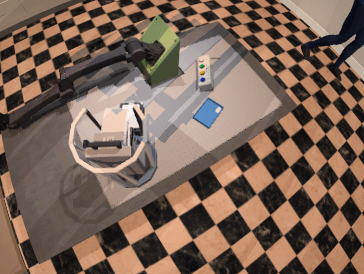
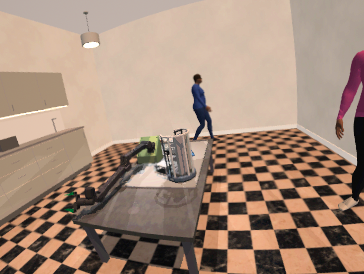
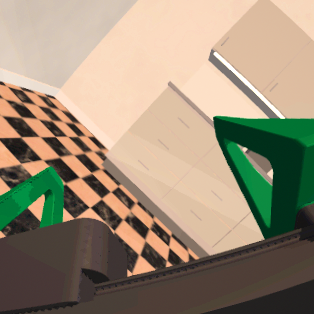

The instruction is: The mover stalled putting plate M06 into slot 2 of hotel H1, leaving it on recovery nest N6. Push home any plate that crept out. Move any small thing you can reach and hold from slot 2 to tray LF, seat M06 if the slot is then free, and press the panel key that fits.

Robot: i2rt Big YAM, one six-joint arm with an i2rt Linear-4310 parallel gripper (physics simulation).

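Frame: origin at the arm's base, x right, y ahead, z up, level; metres.
Where they show: gripper, between the fingertips: [image 2: 64, 202] [image 3: 132, 150]; arm's base, origin of its link: [image 1: 155, 53] [image 2: 151, 147].
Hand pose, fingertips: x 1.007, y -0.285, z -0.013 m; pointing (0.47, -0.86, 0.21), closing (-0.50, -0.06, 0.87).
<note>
Things, the pixels of their top centre, and the offset from my fingertips. Level surfaces: height alone.
- round caged hotel, centre of its top: [image 1: 104, 129] [image 2: 173, 130] dy +0.695, dx -0.620, dz +0.275 m
- flat blue tray, centre of its top: [image 1: 208, 111] dy +0.680, dx -1.098, dz -0.121 m
- key panel, centre of its top: [image 1: 206, 67] dy +0.468, dx -1.230, dz -0.054 m
- table, height of its surface: dz -0.151 m
My gripper [image 2: 70, 202] [image 3: 132, 150] is open with nothing between its green fingers. It hangs past the table's near left end, far from the hotel. The round caged hotel [image 1: 109, 169] [image 2: 182, 177] stands on the pale board, with pale, upright plate-like parts inside. Slot 2, the creeping of any plate, and which part is M06 or nest N6 cannot be made out. A flat blue tray [image 1: 208, 114] with a white label lies right of the hotel. The key panel [image 1: 204, 72] has cream, green, yellow and blue keys.
The green arm mount [image 1: 167, 62] [image 2: 149, 150] stands at the back of the table [image 1: 37, 215] [image 2: 145, 215]. The dark arm stretches from it along the table's left side. A person in blue [image 2: 199, 100] and one in pink [image 2: 352, 90] stand beyond the table.
</note>
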